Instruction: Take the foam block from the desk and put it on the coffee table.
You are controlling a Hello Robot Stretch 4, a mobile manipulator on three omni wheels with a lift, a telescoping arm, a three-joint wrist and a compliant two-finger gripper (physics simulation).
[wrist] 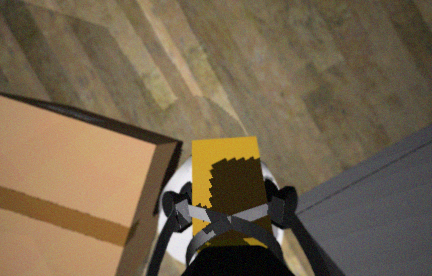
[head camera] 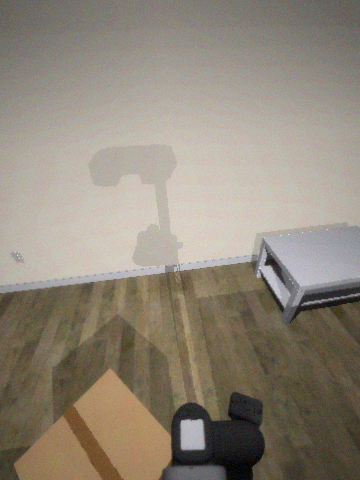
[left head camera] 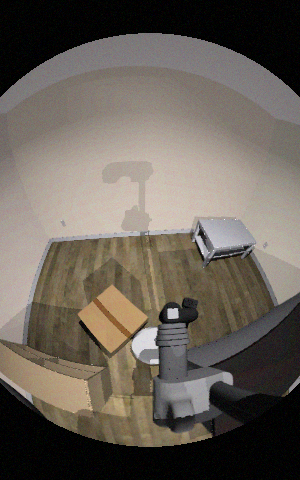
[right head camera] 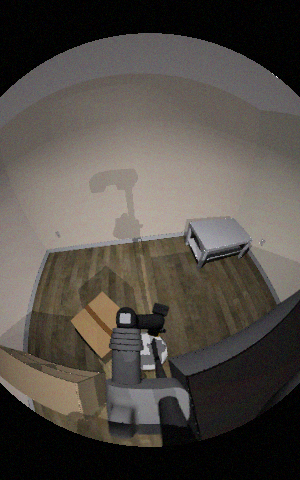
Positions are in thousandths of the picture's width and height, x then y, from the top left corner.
Labels:
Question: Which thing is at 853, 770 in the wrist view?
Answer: A dark grey cabinet.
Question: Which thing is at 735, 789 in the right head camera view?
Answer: A dark grey cabinet.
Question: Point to a grey coffee table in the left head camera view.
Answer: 742, 495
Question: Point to a cardboard box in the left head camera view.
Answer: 372, 661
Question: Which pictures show the cardboard box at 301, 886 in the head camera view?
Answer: The wrist view, the head camera view, the left head camera view and the right head camera view: all of them.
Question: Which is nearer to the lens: the cardboard box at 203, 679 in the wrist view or the yellow foam block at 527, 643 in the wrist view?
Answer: The yellow foam block.

